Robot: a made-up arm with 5 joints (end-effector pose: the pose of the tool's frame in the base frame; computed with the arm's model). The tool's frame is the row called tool. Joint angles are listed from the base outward.
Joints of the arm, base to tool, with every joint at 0 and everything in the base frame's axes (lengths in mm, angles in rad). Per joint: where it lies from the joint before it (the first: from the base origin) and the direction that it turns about. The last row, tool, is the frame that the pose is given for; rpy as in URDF.
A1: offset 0 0 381 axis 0 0 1
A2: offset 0 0 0 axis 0 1 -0.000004
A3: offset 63 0 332 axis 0 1 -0.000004
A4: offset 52 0 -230 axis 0 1 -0.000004
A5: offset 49 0 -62 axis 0 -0.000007 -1
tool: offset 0 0 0 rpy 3.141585 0 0
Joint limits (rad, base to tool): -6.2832..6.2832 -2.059..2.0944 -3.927..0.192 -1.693..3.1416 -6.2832..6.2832
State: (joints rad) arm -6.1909 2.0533 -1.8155 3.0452 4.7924
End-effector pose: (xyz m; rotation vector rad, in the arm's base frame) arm 0.2205 0.0204 0.0037 0.1131 0.1145 1.7399
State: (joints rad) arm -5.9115 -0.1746 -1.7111 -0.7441 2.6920
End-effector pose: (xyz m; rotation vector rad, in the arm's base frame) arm 0.1813 0.0707 0.9176 -0.2044 0.4694 -0.0762
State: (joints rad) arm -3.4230 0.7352 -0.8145 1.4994 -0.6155
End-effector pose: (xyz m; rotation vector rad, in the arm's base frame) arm -0.2743 0.0793 0.3021 -0.2938 1.7425 -0.6586
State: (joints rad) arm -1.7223 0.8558 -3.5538 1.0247 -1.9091
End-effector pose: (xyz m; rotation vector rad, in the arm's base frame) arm -0.0604 -0.3958 0.8362 1.4743 0.1381 -0.3979
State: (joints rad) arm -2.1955 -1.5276 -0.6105 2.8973 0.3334
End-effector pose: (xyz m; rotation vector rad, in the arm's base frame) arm 0.0995 0.1380 0.5470 -0.7446 2.3539 0.5880
